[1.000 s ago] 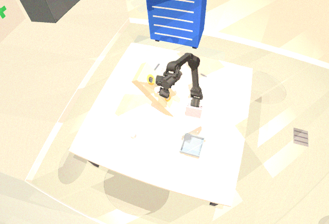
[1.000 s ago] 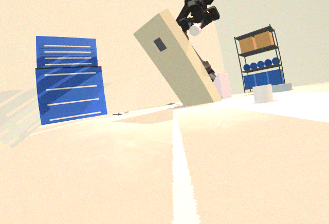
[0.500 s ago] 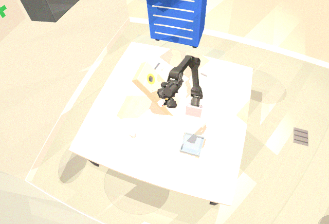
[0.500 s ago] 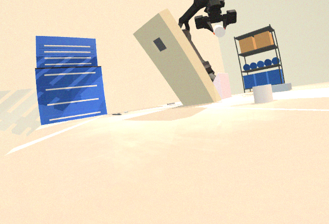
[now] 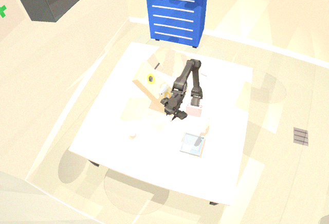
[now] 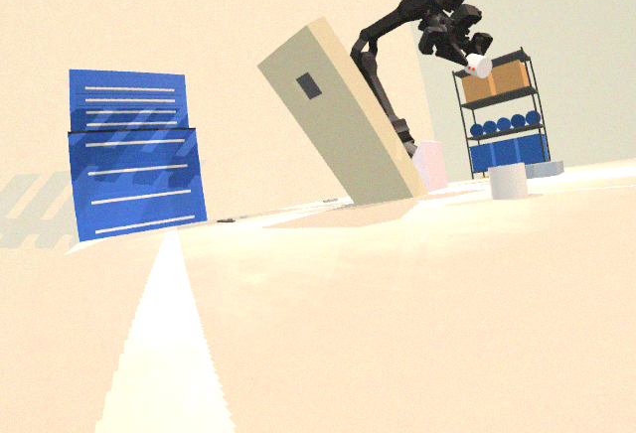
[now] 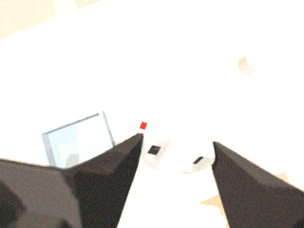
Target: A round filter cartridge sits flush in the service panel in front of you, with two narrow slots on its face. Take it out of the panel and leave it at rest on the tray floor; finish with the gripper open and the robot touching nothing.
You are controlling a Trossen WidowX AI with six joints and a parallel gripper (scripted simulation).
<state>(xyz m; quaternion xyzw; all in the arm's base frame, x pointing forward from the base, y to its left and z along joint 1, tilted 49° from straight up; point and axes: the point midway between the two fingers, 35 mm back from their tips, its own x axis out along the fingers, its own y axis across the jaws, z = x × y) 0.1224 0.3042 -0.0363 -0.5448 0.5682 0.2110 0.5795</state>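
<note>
My gripper tip is 25 cm above the pale blue tray, 18 cm past it and 4 cm to the right of it. Also, from my gripper tip: round white filter cartridge: right at my gripper tip.
</note>
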